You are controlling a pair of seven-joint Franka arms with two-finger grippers.
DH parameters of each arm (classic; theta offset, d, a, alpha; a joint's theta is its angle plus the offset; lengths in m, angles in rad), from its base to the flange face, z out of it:
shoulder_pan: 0 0.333 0 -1.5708
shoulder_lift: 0 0 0 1.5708
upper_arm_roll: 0 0.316 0.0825 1.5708
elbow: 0 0 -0.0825 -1.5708
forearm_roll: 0 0.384 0 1.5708
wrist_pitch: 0 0 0.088 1.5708
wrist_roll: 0 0.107 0 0
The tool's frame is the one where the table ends.
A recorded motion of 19 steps. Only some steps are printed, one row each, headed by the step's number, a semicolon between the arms.
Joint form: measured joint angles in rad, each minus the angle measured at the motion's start. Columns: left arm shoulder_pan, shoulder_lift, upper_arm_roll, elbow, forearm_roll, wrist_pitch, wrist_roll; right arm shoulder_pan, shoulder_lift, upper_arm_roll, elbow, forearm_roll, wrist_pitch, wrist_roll.
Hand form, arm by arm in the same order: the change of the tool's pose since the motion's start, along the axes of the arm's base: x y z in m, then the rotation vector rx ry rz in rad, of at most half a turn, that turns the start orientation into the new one. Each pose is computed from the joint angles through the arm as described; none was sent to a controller.
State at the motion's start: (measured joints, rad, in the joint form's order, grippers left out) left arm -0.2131 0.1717 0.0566 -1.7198 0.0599 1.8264 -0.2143; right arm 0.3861 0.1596 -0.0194 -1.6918 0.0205 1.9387 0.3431
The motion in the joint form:
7: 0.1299 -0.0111 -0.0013 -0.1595 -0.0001 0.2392 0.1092; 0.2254 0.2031 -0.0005 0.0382 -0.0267 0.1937 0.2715
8: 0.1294 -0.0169 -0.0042 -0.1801 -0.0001 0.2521 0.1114; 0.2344 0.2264 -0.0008 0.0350 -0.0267 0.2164 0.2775
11: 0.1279 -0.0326 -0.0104 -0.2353 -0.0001 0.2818 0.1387; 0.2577 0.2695 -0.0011 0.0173 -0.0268 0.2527 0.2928
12: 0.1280 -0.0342 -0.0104 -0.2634 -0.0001 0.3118 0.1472; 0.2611 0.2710 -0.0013 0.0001 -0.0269 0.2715 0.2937
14: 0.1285 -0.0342 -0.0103 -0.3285 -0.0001 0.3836 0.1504; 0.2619 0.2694 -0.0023 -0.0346 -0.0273 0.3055 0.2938
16: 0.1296 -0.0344 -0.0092 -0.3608 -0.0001 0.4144 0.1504; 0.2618 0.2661 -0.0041 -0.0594 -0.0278 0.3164 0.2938
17: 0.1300 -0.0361 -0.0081 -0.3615 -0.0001 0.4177 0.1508; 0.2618 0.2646 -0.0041 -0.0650 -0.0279 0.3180 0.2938
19: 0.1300 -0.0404 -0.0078 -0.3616 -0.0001 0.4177 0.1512; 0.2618 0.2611 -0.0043 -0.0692 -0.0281 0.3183 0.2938
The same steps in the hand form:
7: 0.0027 0.0767 -0.0481 -0.0161 -0.0819 0.0057; -0.0221 0.1508 -0.0938 0.0116 -0.0256 -0.0359
8: -0.0008 0.0748 -0.0531 -0.0174 -0.0797 -0.0004; -0.0227 0.1575 -0.1088 0.0096 -0.0224 -0.0328
11: -0.0111 0.0707 -0.0669 -0.0204 -0.0678 -0.0365; -0.0302 0.1713 -0.1427 -0.0041 -0.0024 -0.0246
12: -0.0146 0.0707 -0.0763 -0.0216 -0.0706 -0.0464; -0.0331 0.1719 -0.1499 -0.0041 -0.0025 -0.0221
14: -0.0231 0.0710 -0.0995 -0.0242 -0.0769 -0.0526; -0.0369 0.1689 -0.1617 -0.0040 -0.0036 -0.0219
16: -0.0284 0.0723 -0.1111 -0.0251 -0.0755 -0.0519; -0.0402 0.1649 -0.1699 -0.0112 0.0043 -0.0234
17: -0.0283 0.0731 -0.1102 -0.0252 -0.0798 -0.0510; -0.0412 0.1642 -0.1713 -0.0127 0.0063 -0.0234
19: -0.0284 0.0733 -0.1077 -0.0254 -0.0840 -0.0511; -0.0420 0.1635 -0.1708 -0.0131 0.0065 -0.0235

